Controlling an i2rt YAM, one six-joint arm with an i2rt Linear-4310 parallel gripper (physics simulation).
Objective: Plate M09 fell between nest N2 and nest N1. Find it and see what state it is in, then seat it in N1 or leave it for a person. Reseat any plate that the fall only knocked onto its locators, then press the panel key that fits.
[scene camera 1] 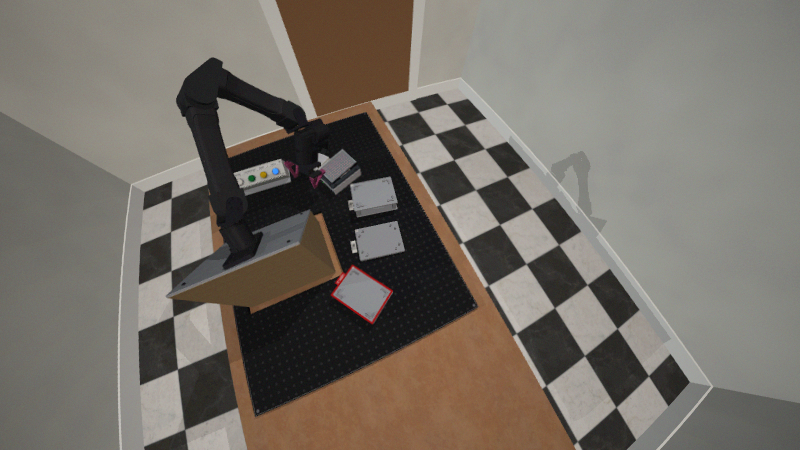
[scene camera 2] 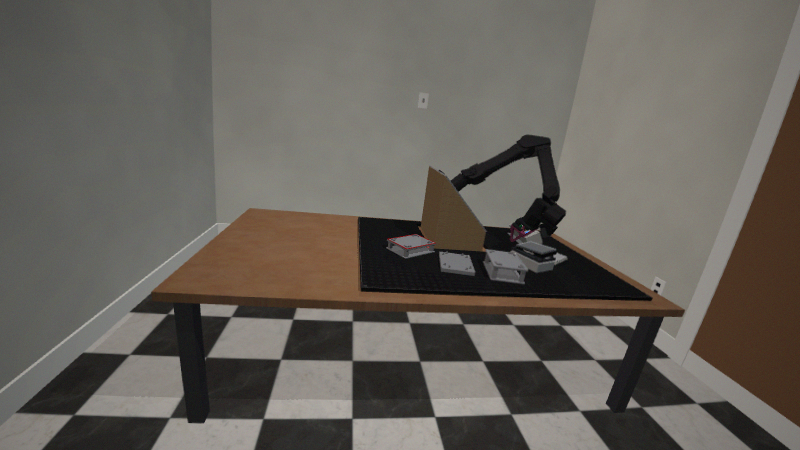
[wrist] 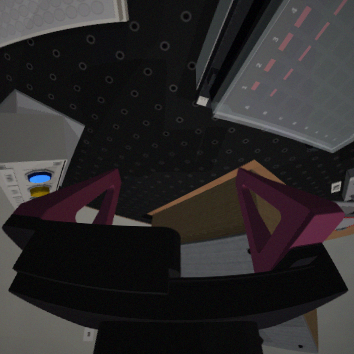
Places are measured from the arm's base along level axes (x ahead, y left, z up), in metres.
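Pixels of known places: gripper, fingertip midpoint: (scene camera 1: 305,182) (scene camera 2: 516,239) (wrist: 177,174); arm's base, link origin: (scene camera 1: 246,249) (scene camera 2: 451,188).
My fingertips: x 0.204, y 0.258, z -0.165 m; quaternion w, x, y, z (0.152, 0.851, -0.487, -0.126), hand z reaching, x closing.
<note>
Ahead of a thing's pixels: the offset from my fingertips to its middle. "*": to the spot under its first point. Level surfaces: height alone.
My gripper (scene camera 1: 304,175) (scene camera 2: 520,233) (wrist: 177,174) is open with nothing between its magenta fingers, above the mat between the key panel and a clear-lidded plate. That plate {dx +0.140, dy -0.004, dz +0.015 m} (scene camera 1: 339,166) (scene camera 2: 535,251) (wrist: 295,80), with pink wells, rests on a grey block; M09's label is not readable. A white plate with round wells {* dx +0.049, dy +0.121, dz -0.049 m} (wrist: 55,17) shows in part at the wrist view's upper left. The key panel {dx -0.158, dy +0.158, dz -0.022 m} (scene camera 1: 260,184) (wrist: 30,135) has a blue key {dx -0.089, dy +0.122, dz -0.003 m} (scene camera 1: 275,171) (wrist: 39,177), a yellow key {dx -0.139, dy +0.131, dz +0.000 m} (scene camera 1: 263,174) (wrist: 40,192) and a green key {dx -0.187, dy +0.141, dz +0.000 m} (scene camera 1: 251,177); a white key is partly behind the arm.
A raised grey nest {dx +0.206, dy -0.179, dz -0.033 m} (scene camera 1: 373,193) (scene camera 2: 505,259), a low grey nest {dx +0.138, dy -0.342, dz -0.051 m} (scene camera 1: 379,240) (scene camera 2: 457,263) and a red-rimmed nest {dx -0.005, dy -0.480, dz -0.041 m} (scene camera 1: 362,293) (scene camera 2: 411,241) stand in a row on the black perforated mat {dz -0.063 m} (scene camera 1: 313,352) (scene camera 2: 391,279). The arm's wedge-shaped base (scene camera 1: 279,274) (scene camera 2: 447,218) stands beside them.
</note>
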